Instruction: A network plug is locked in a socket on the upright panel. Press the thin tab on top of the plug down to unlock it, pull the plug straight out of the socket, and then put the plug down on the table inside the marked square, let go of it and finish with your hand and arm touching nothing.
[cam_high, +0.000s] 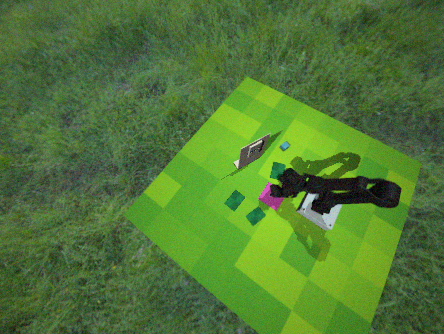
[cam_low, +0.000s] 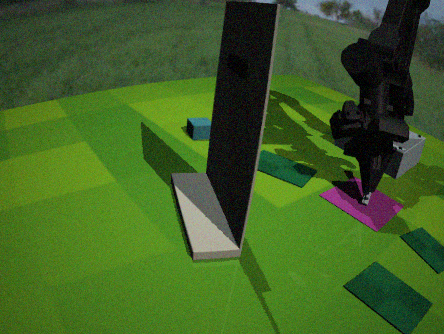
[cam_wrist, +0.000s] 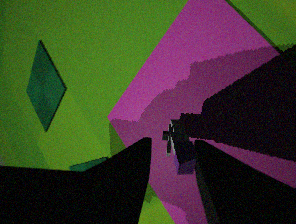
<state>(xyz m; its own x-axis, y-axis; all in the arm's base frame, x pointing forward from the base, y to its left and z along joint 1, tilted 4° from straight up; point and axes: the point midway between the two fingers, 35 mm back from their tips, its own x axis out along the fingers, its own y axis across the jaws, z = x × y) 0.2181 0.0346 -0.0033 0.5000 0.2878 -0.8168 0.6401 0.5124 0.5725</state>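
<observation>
The magenta marked square is 20 mm below my gripper tip and 10 mm behind it. From my gripper tip the other things lie so: upright panel (210 mm ahead, 130 mm to the right, 100 mm above).
</observation>
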